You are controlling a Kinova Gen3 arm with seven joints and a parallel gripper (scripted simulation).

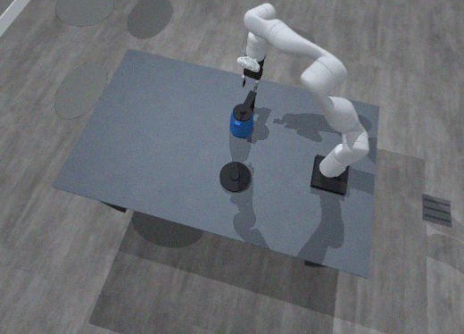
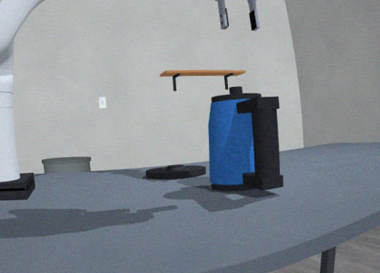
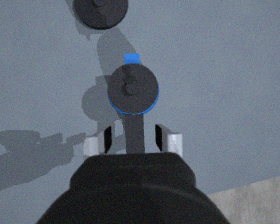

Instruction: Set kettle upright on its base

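Now: the blue kettle 210 mm below my hand and 30 mm to the left of it. The rest, counted from my hand: round black base (330 mm to the left, 280 mm below, 40 mm behind).
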